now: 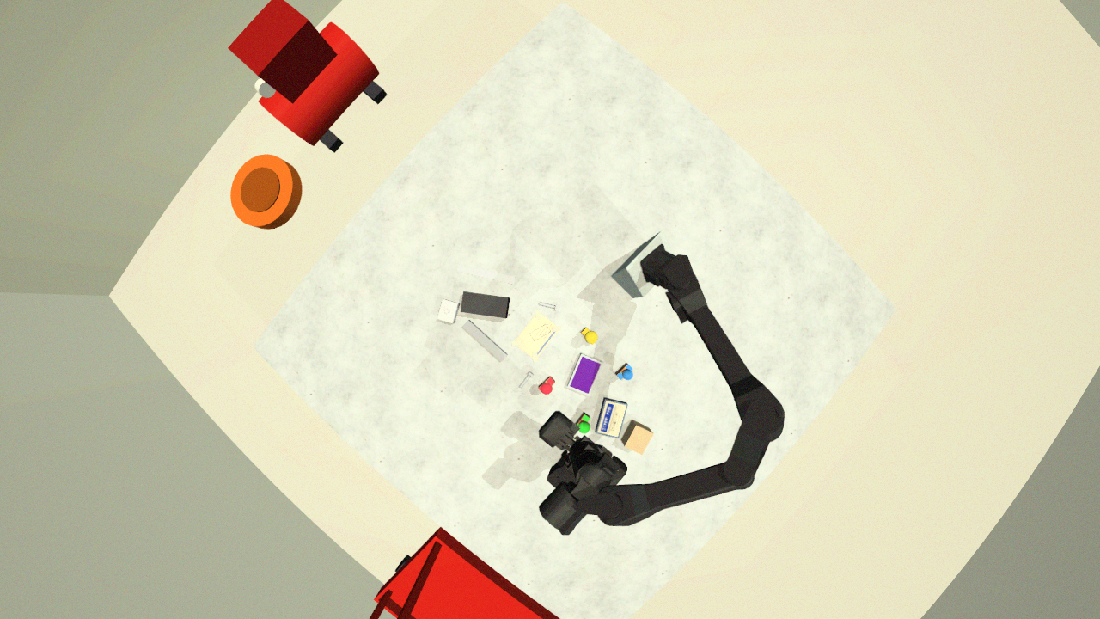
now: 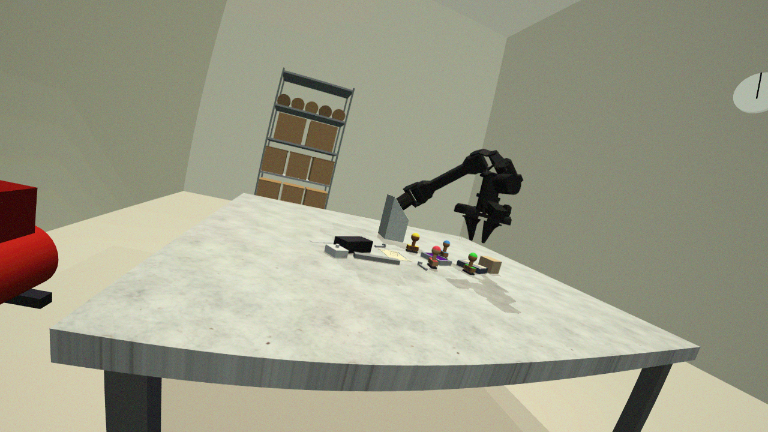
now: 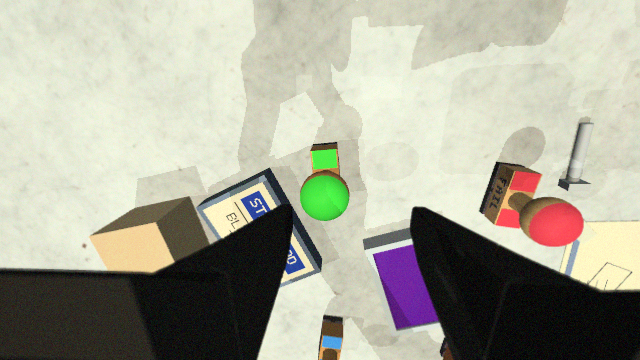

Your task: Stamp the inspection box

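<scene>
Right now my gripper tip is 2 cm past the green-knobbed stamp, 1 cm to the right of it and 9 cm above it. From my gripper tip the other things lie so: cardboard box 10 cm behind, 13 cm to the left, 8 cm below; red-knobbed stamp 1 cm behind, 12 cm to the right, 9 cm below; purple ink pad 10 cm behind, 8 cm to the right, 10 cm below.
</scene>
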